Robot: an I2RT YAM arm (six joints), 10 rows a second.
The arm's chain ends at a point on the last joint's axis. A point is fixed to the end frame.
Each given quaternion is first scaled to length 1.
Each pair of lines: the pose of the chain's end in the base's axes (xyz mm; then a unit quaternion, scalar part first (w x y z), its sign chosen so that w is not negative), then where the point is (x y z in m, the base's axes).
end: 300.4 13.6 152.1 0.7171 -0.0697 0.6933 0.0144
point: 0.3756 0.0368 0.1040
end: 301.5 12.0 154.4 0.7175 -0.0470 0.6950 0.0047
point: 0.3776 0.0327 0.1067
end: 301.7 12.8 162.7 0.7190 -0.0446 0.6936 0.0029
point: 0.3781 0.0331 0.1153
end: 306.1 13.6 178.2 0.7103 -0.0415 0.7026 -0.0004
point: 0.3815 0.0331 0.1289
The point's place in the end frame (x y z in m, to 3 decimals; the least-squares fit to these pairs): 0.049 0.018 0.076
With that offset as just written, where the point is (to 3 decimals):
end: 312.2 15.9 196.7 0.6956 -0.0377 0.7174 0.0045
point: 0.386 0.036 0.145
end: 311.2 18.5 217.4 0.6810 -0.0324 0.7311 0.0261
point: 0.382 0.042 0.163
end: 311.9 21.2 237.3 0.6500 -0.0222 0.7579 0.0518
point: 0.377 0.049 0.178
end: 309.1 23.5 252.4 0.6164 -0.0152 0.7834 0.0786
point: 0.368 0.056 0.190
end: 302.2 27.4 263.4 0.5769 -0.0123 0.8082 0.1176
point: 0.354 0.066 0.197
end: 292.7 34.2 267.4 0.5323 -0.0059 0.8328 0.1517
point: 0.336 0.078 0.199
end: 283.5 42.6 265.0 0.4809 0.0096 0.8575 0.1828
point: 0.317 0.092 0.195
